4 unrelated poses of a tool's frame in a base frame.
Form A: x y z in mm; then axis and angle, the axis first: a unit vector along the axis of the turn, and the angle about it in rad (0 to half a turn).
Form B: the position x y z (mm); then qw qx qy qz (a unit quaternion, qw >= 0). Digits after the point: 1 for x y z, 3 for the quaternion.
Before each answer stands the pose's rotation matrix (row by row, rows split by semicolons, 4 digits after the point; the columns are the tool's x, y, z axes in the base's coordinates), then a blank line. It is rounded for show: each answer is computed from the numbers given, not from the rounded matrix.
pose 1, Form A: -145.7, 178.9, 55.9, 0.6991, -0.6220, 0.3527, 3.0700
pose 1, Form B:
-0.0212 -0.8938 0.4480; -0.8433 -0.2247 -0.4882; 0.5370 -0.3882 -0.7490

-145.7, 178.9, 55.9, 0.036, 0.699, -0.622, 0.352
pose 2, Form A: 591.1, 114.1, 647.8, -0.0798, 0.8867, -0.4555, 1.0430
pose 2, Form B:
0.5068 0.3584 0.7840; -0.4286 0.8939 -0.1315; -0.7480 -0.2694 0.6066

591.1, 114.1, 647.8, 0.867, -0.040, 0.442, -0.227
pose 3, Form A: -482.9, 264.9, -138.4, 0.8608, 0.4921, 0.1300, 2.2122
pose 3, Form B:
0.5860 0.5729 0.5731; 0.7812 -0.2113 -0.5875; -0.2154 0.7920 -0.5713

-482.9, 264.9, -138.4, 0.448, 0.770, 0.440, 0.116
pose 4, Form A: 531.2, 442.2, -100.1, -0.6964, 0.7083, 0.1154, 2.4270
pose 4, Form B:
0.0960 -0.9415 0.3231; -0.7902 0.1253 0.5998; -0.6052 -0.3129 -0.7320

531.2, 442.2, -100.1, 0.350, -0.652, 0.664, 0.108
